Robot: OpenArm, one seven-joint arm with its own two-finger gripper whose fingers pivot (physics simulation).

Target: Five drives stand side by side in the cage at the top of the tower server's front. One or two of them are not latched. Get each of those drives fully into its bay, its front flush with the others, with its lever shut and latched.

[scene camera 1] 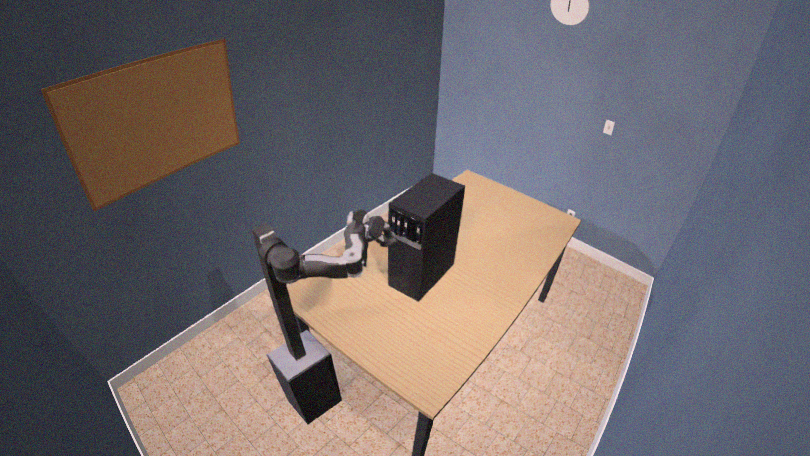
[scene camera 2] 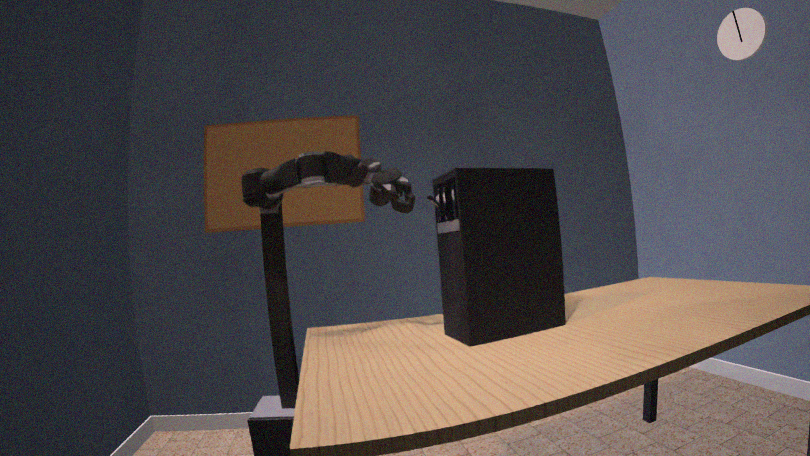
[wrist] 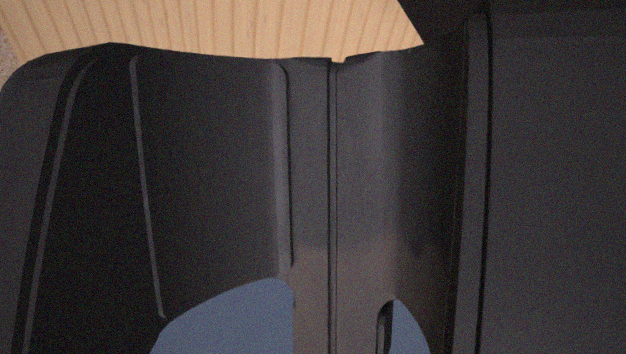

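The black tower server (scene camera 1: 422,240) (scene camera 2: 510,254) stands upright on the table, with the drive cage (scene camera 1: 405,224) (scene camera 2: 446,202) at the top of its front. In scene camera 1, light marks show on several drives; the dark stretch between the two rightmost marks shows none. In scene camera 2, a small dark lever (scene camera 2: 431,199) sticks out from the cage's front; I cannot tell which drive bears it. My gripper (scene camera 1: 392,241) (scene camera 2: 406,207) (wrist: 354,218) is shut and empty, in front of the cage, with a gap to the lever in scene camera 2. The drives do not show in the wrist view.
The wooden table (scene camera 1: 351,317) (scene camera 2: 362,385) (wrist: 225,25) bears the tower. The arm's post (scene camera 1: 286,317) (scene camera 2: 277,300) stands on a pedestal (scene camera 1: 306,376) at the table's near left end. A light strip (scene camera 1: 406,242) (scene camera 2: 448,226) runs below the cage.
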